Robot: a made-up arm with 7 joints.
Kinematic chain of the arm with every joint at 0, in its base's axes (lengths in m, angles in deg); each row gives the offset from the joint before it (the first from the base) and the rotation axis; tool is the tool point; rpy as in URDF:
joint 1: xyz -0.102 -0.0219 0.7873 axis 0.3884 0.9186 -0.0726
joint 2: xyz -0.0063 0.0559 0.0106 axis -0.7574 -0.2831 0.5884
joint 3: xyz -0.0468 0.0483 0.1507 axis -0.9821 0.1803 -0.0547
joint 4: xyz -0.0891 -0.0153 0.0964 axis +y
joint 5: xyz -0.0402 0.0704 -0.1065 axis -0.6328 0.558 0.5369
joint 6: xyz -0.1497 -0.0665 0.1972 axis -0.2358 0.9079 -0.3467
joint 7: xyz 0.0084 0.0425 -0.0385 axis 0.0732 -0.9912 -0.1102
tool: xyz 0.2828 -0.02 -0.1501 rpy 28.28 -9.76 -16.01
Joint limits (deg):
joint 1: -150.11..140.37
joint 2: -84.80..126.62
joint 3: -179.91..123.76
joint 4: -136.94..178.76
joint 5: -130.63..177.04
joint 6: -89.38..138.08
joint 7: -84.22..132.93
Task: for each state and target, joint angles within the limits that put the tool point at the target. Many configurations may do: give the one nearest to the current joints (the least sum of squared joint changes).
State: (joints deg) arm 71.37 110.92 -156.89 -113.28 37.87 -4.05 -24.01
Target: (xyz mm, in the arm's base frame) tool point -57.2 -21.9 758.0
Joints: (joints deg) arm 68.13 98.26 -171.27 -113.91 24.98 -1.36 -9.31
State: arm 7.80 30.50 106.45 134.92 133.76 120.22 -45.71
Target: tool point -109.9 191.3 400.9
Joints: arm 18.44 22.88 85.77 122.36 146.87 137.78 -61.09
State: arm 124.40 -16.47 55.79 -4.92 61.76 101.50 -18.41
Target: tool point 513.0 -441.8 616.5
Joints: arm 126.77 -36.43 24.82 5.02 46.13 117.20 -27.30
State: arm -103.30 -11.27 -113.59 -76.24 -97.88 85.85 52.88
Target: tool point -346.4 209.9 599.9
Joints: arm -131.95 -1.54 -118.11 -61.18 -100.73 89.66 46.89
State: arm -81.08 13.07 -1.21 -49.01 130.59 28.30 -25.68
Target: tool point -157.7 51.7 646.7
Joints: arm -109.02 28.19 -4.10 -30.02 129.26 4.93 -17.92
